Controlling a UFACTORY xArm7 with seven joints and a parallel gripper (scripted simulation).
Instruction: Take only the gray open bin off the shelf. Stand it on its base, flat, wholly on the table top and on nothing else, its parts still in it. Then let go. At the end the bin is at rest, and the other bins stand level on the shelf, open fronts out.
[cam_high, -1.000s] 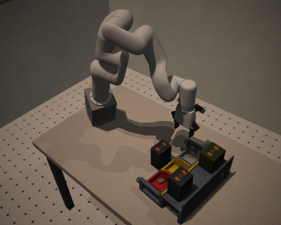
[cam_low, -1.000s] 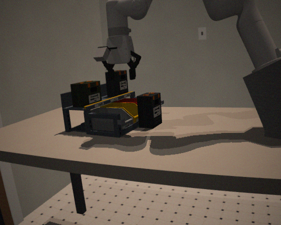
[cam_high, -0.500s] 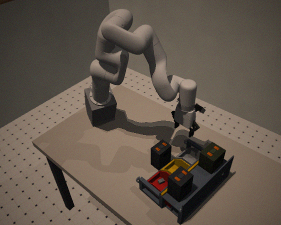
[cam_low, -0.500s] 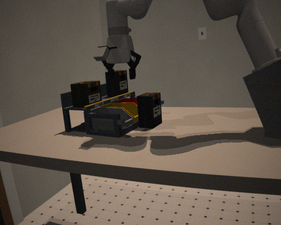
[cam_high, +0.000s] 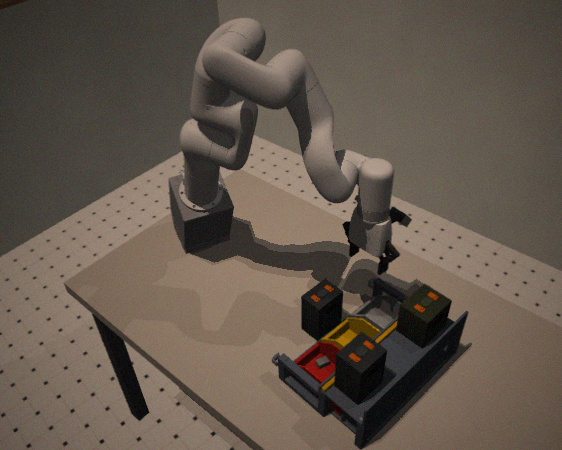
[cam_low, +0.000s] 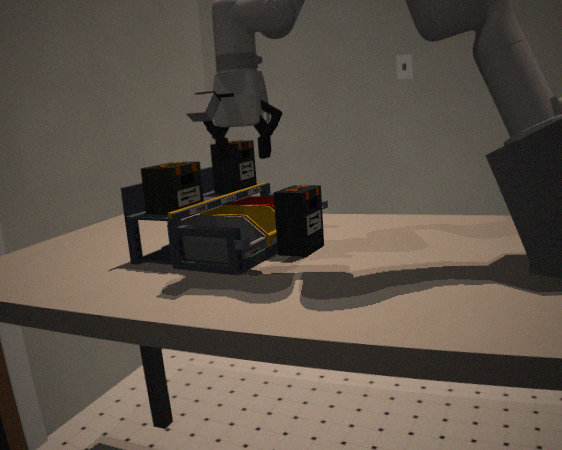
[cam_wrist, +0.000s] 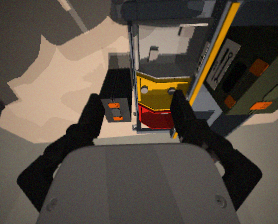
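Now: the gray open bin 17 cm below my hand and 8 cm ahead of it. Round my hand: yellow bin: 17 cm below, 12 cm to the right, 8 cm ahead; then red bin: 23 cm to the right, 17 cm below, 7 cm ahead; then dark box: 15 cm below, 10 cm to the right, 6 cm behind.
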